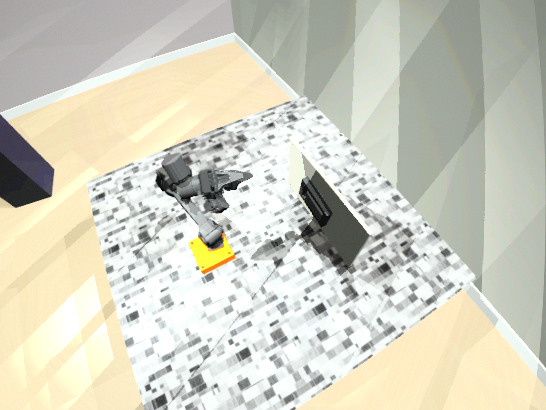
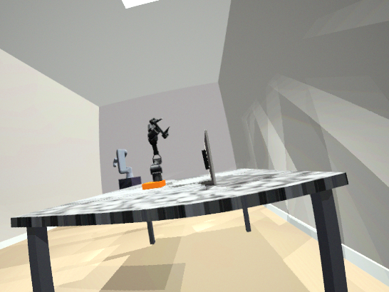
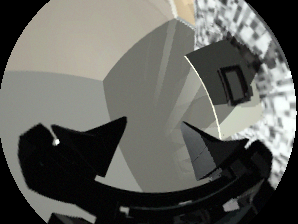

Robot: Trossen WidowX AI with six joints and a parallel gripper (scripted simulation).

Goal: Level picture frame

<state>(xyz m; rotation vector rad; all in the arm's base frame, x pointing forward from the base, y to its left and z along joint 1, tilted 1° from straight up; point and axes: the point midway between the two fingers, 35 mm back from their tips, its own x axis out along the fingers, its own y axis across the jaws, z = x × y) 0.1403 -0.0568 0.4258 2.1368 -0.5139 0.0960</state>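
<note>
Right now my gripper tip is 250 mm short of the picture frame, 40 mm to the right of it and 320 mm above it. The rest, counted from my gripper tip: wall panel: 270 mm ahead, 20 mm to the left, 330 mm below.
</note>
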